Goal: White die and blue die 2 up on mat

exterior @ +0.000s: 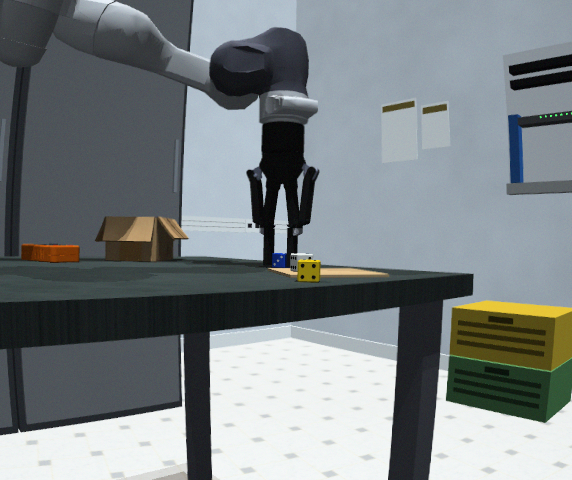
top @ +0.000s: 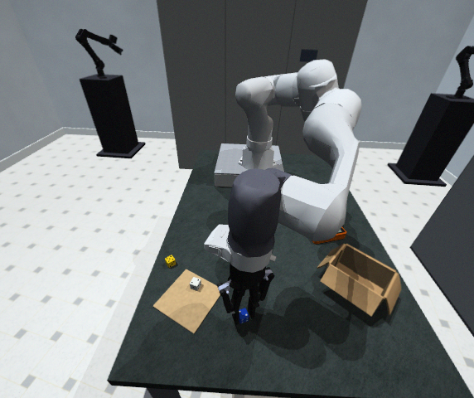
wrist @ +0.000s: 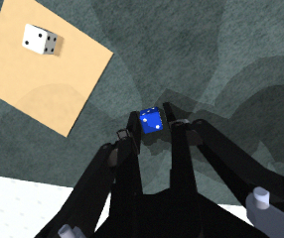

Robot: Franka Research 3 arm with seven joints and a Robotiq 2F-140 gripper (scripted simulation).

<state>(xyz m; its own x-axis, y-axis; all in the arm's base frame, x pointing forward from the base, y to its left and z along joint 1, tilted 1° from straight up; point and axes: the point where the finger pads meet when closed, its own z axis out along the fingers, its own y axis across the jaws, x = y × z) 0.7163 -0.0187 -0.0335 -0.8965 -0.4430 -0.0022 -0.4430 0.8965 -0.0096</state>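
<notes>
My gripper is now 2 cm above the blue die. Also, from my hand: tan mat: 4 cm behind, 15 cm to the right, 3 cm below; yellow die: 15 cm behind, 24 cm to the right, 2 cm below; white die: 7 cm behind, 14 cm to the right, 2 cm below.
</notes>
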